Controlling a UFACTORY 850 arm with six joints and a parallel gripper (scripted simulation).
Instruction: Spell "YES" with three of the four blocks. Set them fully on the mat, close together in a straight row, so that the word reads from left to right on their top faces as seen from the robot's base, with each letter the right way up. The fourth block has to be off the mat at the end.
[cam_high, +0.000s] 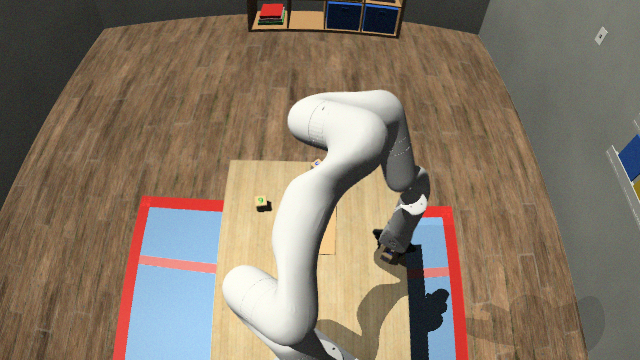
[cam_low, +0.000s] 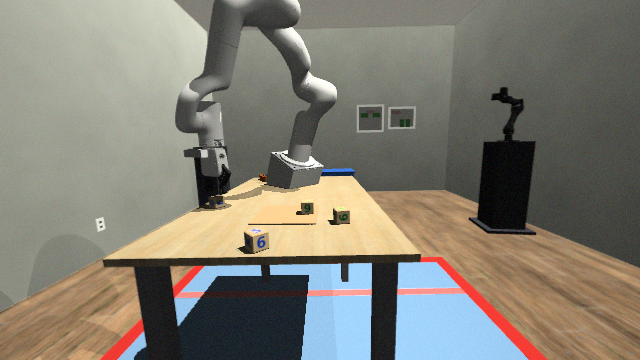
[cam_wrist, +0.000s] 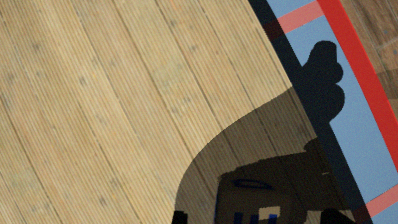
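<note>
The tan mat lies 300 mm to the left of my hand, 70 mm below it and 70 mm ahead of it. Also, from my hand: green-lettered block: 480 mm to the left, 120 mm ahead, 50 mm below.
</note>
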